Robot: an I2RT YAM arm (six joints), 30 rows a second.
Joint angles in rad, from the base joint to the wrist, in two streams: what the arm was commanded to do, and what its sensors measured. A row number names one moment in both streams.
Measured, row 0: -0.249 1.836 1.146 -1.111 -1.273 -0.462
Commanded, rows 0 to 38: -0.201 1.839 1.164 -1.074 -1.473 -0.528; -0.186 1.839 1.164 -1.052 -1.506 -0.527; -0.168 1.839 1.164 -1.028 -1.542 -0.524; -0.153 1.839 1.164 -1.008 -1.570 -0.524; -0.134 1.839 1.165 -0.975 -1.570 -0.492; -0.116 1.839 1.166 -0.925 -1.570 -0.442; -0.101 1.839 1.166 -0.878 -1.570 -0.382; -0.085 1.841 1.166 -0.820 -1.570 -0.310; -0.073 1.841 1.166 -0.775 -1.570 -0.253; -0.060 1.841 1.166 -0.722 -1.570 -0.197; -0.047 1.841 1.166 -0.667 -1.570 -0.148; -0.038 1.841 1.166 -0.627 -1.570 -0.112; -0.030 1.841 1.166 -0.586 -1.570 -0.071; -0.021 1.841 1.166 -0.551 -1.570 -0.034; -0.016 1.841 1.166 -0.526 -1.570 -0.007; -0.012 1.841 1.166 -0.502 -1.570 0.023; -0.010 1.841 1.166 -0.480 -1.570 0.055; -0.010 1.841 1.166 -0.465 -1.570 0.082; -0.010 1.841 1.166 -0.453 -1.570 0.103; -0.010 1.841 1.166 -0.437 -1.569 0.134; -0.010 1.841 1.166 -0.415 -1.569 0.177; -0.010 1.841 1.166 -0.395 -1.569 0.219; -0.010 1.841 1.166 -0.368 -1.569 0.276; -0.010 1.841 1.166 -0.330 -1.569 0.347; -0.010 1.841 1.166 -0.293 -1.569 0.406; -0.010 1.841 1.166 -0.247 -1.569 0.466; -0.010 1.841 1.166 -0.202 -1.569 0.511; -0.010 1.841 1.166 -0.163 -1.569 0.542; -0.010 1.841 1.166 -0.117 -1.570 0.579; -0.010 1.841 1.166 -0.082 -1.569 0.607; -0.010 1.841 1.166 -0.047 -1.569 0.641; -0.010 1.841 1.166 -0.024 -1.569 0.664; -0.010 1.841 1.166 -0.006 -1.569 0.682; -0.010 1.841 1.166 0.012 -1.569 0.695; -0.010 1.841 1.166 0.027 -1.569 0.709; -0.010 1.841 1.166 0.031 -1.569 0.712; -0.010 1.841 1.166 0.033 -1.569 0.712; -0.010 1.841 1.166 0.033 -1.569 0.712; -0.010 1.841 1.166 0.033 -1.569 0.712
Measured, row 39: -0.012 1.837 1.148 0.027 -1.536 0.657
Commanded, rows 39 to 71: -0.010 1.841 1.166 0.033 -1.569 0.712; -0.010 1.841 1.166 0.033 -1.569 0.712; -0.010 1.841 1.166 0.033 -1.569 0.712; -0.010 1.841 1.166 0.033 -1.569 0.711; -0.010 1.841 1.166 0.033 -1.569 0.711; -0.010 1.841 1.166 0.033 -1.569 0.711; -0.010 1.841 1.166 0.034 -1.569 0.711; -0.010 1.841 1.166 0.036 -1.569 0.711; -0.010 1.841 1.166 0.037 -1.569 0.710; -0.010 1.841 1.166 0.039 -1.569 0.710; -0.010 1.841 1.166 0.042 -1.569 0.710; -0.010 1.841 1.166 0.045 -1.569 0.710; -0.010 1.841 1.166 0.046 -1.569 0.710; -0.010 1.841 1.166 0.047 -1.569 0.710; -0.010 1.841 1.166 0.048 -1.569 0.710; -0.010 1.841 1.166 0.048 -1.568 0.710; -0.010 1.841 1.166 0.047 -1.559 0.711; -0.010 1.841 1.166 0.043 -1.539 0.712; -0.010 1.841 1.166 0.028 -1.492 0.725; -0.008 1.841 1.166 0.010 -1.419 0.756; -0.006 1.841 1.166 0.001 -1.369 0.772; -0.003 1.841 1.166 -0.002 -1.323 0.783; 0.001 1.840 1.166 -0.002 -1.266 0.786; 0.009 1.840 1.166 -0.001 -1.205 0.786; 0.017 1.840 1.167 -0.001 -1.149 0.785; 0.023 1.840 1.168 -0.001 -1.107 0.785; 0.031 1.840 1.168 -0.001 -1.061 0.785; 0.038 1.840 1.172 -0.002 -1.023 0.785; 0.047 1.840 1.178 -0.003 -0.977 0.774; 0.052 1.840 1.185 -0.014 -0.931 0.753; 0.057 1.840 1.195 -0.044 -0.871 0.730; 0.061 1.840 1.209 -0.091 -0.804 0.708; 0.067 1.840 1.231 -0.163 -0.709 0.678
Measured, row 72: 0.055 1.838 1.168 -0.105 -0.981 0.741
